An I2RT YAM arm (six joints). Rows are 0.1 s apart.
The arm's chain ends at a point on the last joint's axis. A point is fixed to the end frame.
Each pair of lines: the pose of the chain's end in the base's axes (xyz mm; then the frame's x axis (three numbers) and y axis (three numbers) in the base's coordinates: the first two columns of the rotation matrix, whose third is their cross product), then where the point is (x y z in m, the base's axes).
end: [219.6, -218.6, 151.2, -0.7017, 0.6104, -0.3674, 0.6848, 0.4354, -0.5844]
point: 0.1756 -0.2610 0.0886
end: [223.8, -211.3, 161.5, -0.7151, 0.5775, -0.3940, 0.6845, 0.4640, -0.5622]
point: 0.1839 -0.2558 0.0976
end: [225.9, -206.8, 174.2, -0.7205, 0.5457, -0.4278, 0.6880, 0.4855, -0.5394]
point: 0.1904 -0.2533 0.1092
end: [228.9, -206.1, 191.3, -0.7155, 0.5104, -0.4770, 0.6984, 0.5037, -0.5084]
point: 0.1989 -0.2550 0.1253
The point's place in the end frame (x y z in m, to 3 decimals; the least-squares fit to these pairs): 0.028 -0.012 0.082
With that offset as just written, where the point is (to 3 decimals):
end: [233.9, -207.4, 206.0, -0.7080, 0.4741, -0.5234, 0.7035, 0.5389, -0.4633]
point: 0.211 -0.258 0.138
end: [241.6, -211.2, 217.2, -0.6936, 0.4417, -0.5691, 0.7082, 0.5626, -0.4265]
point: 0.224 -0.263 0.149
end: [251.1, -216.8, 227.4, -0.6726, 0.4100, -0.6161, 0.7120, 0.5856, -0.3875]
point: 0.240 -0.270 0.159
